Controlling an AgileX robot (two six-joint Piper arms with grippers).
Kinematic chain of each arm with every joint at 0, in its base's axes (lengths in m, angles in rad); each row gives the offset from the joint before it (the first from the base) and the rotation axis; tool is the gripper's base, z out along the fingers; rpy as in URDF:
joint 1: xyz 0 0 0.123 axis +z
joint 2: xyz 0 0 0 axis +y
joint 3: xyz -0.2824 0 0.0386 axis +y
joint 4: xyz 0.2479 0 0.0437 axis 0.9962 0 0.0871
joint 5: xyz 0 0 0 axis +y
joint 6: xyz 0.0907 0 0.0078 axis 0.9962 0 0.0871
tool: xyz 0 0 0 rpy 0 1.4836 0
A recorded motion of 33 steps. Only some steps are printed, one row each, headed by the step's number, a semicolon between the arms.
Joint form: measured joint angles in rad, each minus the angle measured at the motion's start. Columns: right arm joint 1, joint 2, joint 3, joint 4, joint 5, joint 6; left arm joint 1, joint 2, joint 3, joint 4, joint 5, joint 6.
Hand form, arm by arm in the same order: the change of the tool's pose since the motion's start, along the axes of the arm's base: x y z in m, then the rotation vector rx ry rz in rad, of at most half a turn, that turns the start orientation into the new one. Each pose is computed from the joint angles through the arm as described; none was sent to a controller.
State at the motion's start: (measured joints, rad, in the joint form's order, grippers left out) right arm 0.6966 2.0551 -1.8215 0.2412 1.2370 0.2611; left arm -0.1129 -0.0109 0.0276 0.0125 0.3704 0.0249
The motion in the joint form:
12: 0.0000 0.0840 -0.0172 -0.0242 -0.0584 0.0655; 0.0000 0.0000 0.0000 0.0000 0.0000 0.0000
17: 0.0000 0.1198 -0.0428 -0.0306 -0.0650 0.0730; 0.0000 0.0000 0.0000 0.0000 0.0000 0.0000
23: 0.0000 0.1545 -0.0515 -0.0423 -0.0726 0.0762; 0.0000 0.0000 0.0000 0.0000 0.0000 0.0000
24: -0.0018 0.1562 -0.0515 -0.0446 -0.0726 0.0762; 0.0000 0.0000 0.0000 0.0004 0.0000 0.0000
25: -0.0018 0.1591 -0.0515 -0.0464 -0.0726 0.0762; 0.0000 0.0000 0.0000 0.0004 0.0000 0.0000
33: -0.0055 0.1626 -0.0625 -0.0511 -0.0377 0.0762; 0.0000 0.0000 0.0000 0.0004 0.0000 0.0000
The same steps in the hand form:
12: 0.0143 0.0088 -0.0321 -0.0260 0.0093 -0.0716; 0.0000 0.0000 0.0000 0.0000 0.0000 0.0000
17: 0.0200 0.0128 -0.0416 -0.0333 0.0098 -0.0788; 0.0000 0.0000 0.0000 0.0000 0.0000 0.0000
23: 0.0242 0.0150 -0.0553 -0.0545 0.0165 -0.0806; 0.0000 0.0000 0.0000 0.0000 0.0000 0.0000
24: 0.0250 0.0143 -0.0562 -0.0572 0.0163 -0.0819; 0.0000 0.0000 0.0000 0.0004 0.0000 0.0000
25: 0.0252 0.0143 -0.0575 -0.0605 0.0173 -0.0814; 0.0000 0.0000 0.0000 0.0004 0.0000 0.0000
33: 0.0253 0.0120 -0.0568 -0.0806 0.0351 -0.0771; 0.0000 0.0000 0.0000 0.0004 0.0000 0.0000

